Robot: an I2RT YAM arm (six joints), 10 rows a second.
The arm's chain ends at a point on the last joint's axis. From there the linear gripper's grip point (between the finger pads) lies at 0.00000 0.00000 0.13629 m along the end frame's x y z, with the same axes.
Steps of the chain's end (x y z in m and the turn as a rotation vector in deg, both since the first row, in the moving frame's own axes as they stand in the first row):
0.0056, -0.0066, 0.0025, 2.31, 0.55, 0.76
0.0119, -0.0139, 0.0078, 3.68, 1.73, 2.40
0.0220, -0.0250, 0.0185, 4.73, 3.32, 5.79
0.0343, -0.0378, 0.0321, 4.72, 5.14, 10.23
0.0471, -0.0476, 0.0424, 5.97, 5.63, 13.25
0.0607, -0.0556, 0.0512, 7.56, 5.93, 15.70
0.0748, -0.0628, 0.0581, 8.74, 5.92, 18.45
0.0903, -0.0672, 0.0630, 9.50, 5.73, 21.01
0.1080, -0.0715, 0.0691, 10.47, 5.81, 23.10
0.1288, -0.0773, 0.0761, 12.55, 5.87, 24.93
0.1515, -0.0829, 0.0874, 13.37, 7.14, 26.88
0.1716, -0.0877, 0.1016, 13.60, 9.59, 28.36
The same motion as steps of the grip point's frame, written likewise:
0.0069, -0.0121, 0.0024, 2.31, 0.55, 0.76
0.0162, -0.0226, 0.0075, 3.68, 1.73, 2.40
0.0304, -0.0358, 0.0178, 4.73, 3.32, 5.79
0.0474, -0.0479, 0.0311, 4.72, 5.14, 10.23
0.0620, -0.0601, 0.0410, 5.97, 5.63, 13.25
0.0770, -0.0714, 0.0493, 7.56, 5.93, 15.70
0.0919, -0.0809, 0.0558, 8.74, 5.92, 18.45
0.1076, -0.0867, 0.0605, 9.50, 5.73, 21.01
0.1263, -0.0928, 0.0662, 10.47, 5.81, 23.10
0.1486, -0.1030, 0.0722, 12.55, 5.87, 24.93
0.1750, -0.1093, 0.0827, 13.37, 7.14, 26.88
0.2010, -0.1128, 0.0960, 13.60, 9.59, 28.36

